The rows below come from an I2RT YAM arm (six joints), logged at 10 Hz.
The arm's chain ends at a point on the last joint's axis. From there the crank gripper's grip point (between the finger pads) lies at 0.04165 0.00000 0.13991 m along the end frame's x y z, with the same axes.
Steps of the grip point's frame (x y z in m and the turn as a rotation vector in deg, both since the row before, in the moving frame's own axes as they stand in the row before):
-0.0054, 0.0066, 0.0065, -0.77, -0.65, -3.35
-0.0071, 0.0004, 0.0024, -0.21, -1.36, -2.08
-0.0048, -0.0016, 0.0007, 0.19, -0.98, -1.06
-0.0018, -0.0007, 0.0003, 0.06, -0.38, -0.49
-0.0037, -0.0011, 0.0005, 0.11, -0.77, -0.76
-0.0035, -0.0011, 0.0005, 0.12, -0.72, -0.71
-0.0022, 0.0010, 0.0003, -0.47, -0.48, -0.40
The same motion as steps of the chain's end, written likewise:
-0.0038, 0.0071, 0.0060, -0.77, -0.65, -3.35
-0.0038, 0.0013, 0.0014, -0.21, -1.36, -2.08
-0.0024, -0.0004, 0.0000, 0.19, -0.98, -1.06
-0.0009, -0.0002, 0.0000, 0.06, -0.38, -0.49
-0.0018, -0.0003, 0.0000, 0.11, -0.77, -0.76
-0.0017, -0.0003, 0.0000, 0.12, -0.72, -0.71
-0.0010, 0.0001, 0.0000, -0.47, -0.48, -0.40

